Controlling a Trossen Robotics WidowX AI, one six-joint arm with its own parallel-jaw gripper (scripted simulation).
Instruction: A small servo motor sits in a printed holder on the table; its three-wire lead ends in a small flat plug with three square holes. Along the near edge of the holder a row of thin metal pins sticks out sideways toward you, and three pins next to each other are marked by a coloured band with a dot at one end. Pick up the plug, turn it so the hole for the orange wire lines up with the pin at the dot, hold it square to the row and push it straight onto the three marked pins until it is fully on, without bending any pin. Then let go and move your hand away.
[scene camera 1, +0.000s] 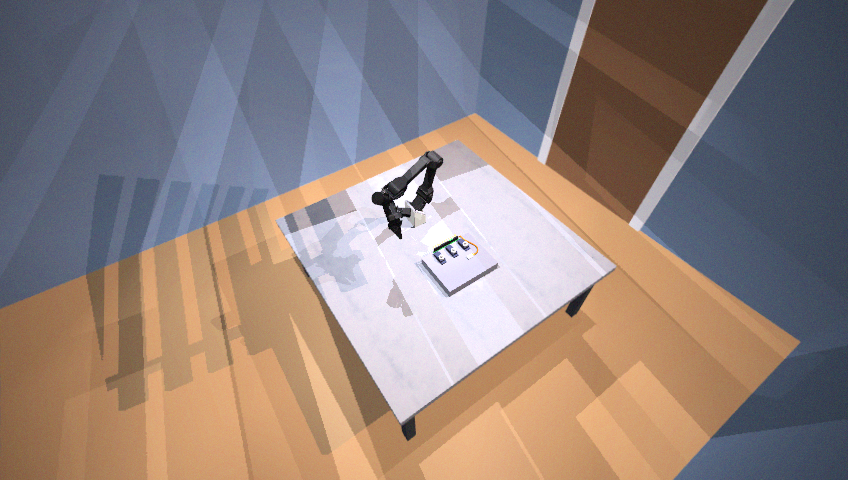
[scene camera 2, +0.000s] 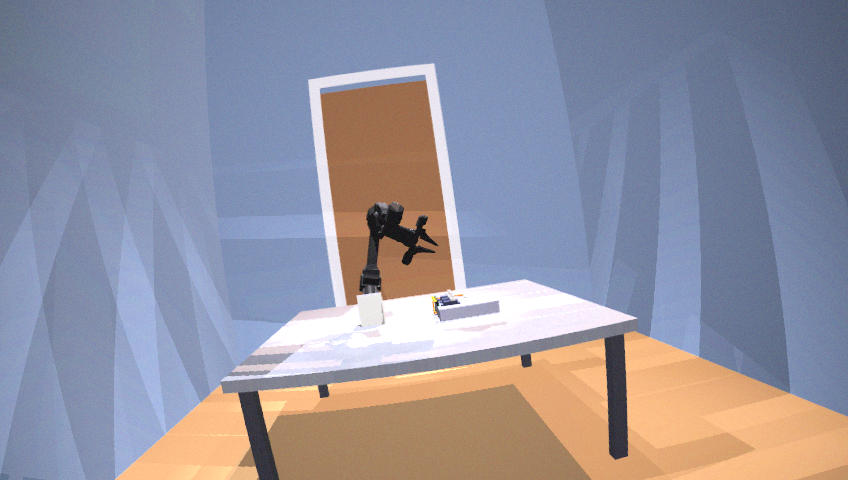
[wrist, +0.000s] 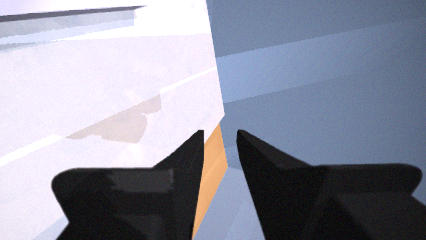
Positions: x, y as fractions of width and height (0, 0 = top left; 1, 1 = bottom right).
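On the wrist view I can see my gripper (wrist: 0.52, 0.56), and scene camera 2 gives me a grey printed holder (scene camera 2: 0.57, 0.63).
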